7 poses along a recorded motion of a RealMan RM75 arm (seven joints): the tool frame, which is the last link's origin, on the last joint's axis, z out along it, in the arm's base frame.
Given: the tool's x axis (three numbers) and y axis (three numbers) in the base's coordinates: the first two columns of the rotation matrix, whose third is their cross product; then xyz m.
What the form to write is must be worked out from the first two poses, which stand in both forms.
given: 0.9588 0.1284 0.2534 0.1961 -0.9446 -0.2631 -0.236 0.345 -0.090
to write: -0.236 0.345 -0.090 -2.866 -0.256 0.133
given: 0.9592 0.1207 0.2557 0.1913 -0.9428 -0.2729 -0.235 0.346 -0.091
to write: -0.235 0.346 -0.091 -2.855 -0.259 0.125
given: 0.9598 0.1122 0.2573 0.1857 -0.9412 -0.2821 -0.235 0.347 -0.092
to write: -0.235 0.347 -0.092 -2.845 -0.260 0.116
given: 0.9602 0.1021 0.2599 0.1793 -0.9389 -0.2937 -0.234 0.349 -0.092
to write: -0.234 0.349 -0.092 -2.833 -0.263 0.106
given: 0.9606 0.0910 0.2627 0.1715 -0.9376 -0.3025 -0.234 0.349 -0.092
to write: -0.234 0.349 -0.092 -2.823 -0.266 0.094
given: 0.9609 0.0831 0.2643 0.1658 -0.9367 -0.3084 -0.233 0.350 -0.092
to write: -0.233 0.350 -0.092 -2.816 -0.267 0.086
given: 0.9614 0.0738 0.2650 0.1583 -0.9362 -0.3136 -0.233 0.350 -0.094
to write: -0.233 0.350 -0.094 -2.810 -0.268 0.077
